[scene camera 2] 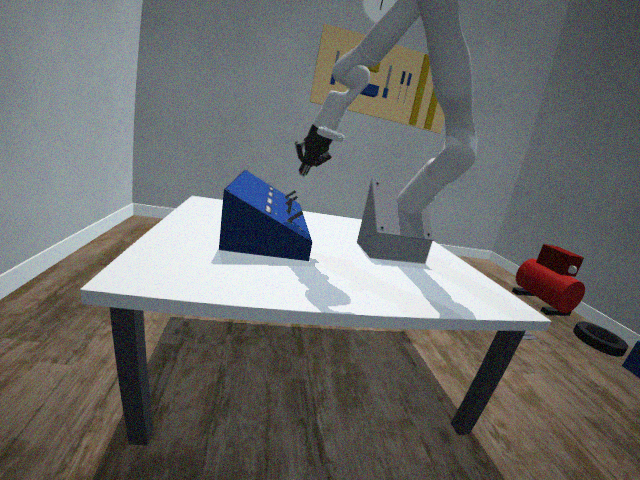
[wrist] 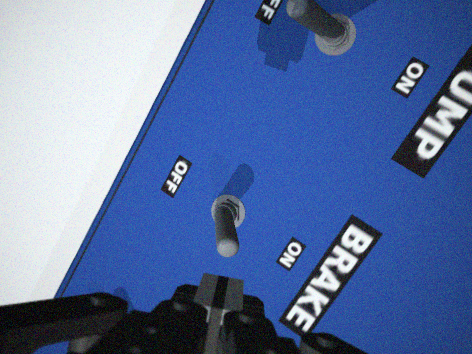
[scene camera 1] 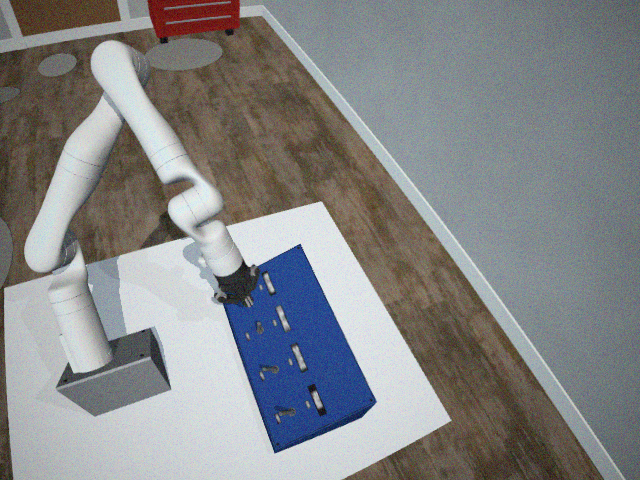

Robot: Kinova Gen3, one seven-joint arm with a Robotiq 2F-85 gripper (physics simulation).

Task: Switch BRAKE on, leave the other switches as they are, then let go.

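Frame: origin at the arm's base, x down, y back, z left, level; millimetres.
Where they show: gripper, fingertip midpoint: (scene camera 2: pixel 301 174) (wrist: pixel 218 305) (scene camera 1: pixel 249 304); arm's base, origin of the base link: (scene camera 2: pixel 408 202) (scene camera 1: pixel 95 362).
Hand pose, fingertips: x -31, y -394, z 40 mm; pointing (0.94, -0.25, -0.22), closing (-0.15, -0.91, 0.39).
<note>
Each offset is from my fingertips to the top centre of the thing. "spot": to the spot under its first point. Level surfaces: height alone.
The blue sloped panel (scene camera 1: pixel 325 330) (scene camera 2: pixel 258 227) (wrist: pixel 150 225) stands on the table. The BRAKE lever {dx +83, dy -20, dz -18 mm} (scene camera 1: pixel 259 327) (scene camera 2: pixel 289 204) (wrist: pixel 227 237) leans toward its ON label {spot: dx +113, dy -66, dz -15 mm} (wrist: pixel 291 253) and away from its OFF label {spot: dx +148, dy +13, dz -19 mm} (wrist: pixel 176 176). The PUMP lever {dx +94, dy -1, dz +101 mm} (scene camera 2: pixel 295 216) (wrist: pixel 317 21) beside it leans toward OFF; my gripper hides it in scene camera 1. Two more levers (scene camera 1: pixel 269 368) (scene camera 1: pixel 286 411) lean toward OFF. My gripper (scene camera 1: pixel 248 301) (scene camera 2: pixel 304 170) (wrist: pixel 218 305) is shut and empty, raised above the panel; its fingertips are apart from the BRAKE lever.
The white table {dx +223 mm} (scene camera 1: pixel 206 428) (scene camera 2: pixel 206 289) bears the panel and the grey robot base block (scene camera 1: pixel 118 387) (scene camera 2: pixel 395 248). A red cabinet (scene camera 1: pixel 196 18) stands on the floor behind. A red tank (scene camera 2: pixel 547 284) and a black tire (scene camera 2: pixel 599 338) are on the floor beyond the table.
</note>
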